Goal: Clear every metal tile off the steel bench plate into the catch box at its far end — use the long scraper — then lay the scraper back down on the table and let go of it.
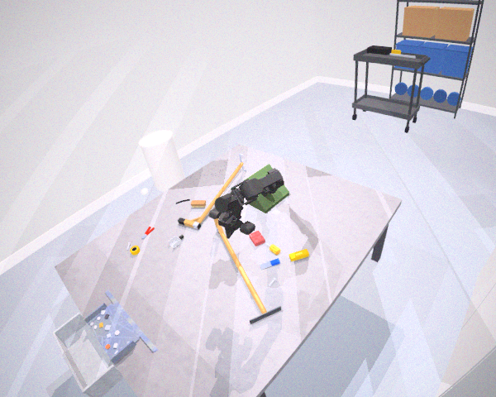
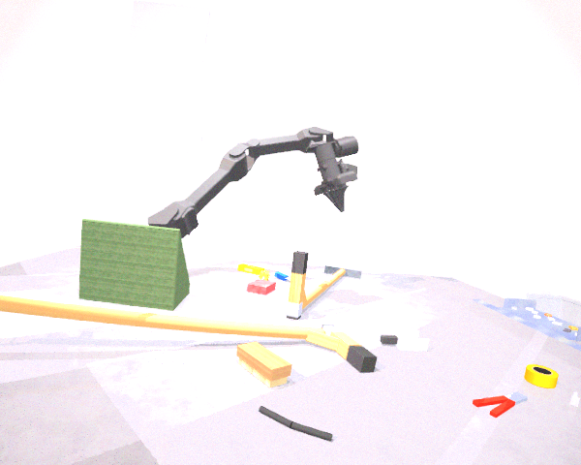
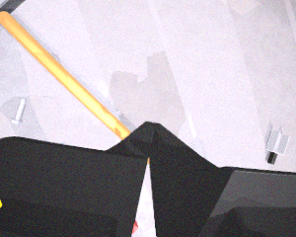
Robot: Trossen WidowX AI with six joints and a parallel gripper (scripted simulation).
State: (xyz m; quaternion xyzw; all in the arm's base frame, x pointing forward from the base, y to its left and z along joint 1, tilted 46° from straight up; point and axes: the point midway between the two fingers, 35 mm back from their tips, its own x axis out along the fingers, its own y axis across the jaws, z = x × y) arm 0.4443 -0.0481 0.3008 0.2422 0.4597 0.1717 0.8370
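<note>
Now: gripper tip 230 mm above the blue piece, 120 mm past it and 100 mm to the right of it. Round my gripper tip: long scraper: 180 mm below, 30 mm behind, 20 mm to the right; wooden block: 520 mm to the right, 280 mm behind, 220 mm below; red block: 230 mm below, 220 mm behind, 40 mm to the right.
</note>
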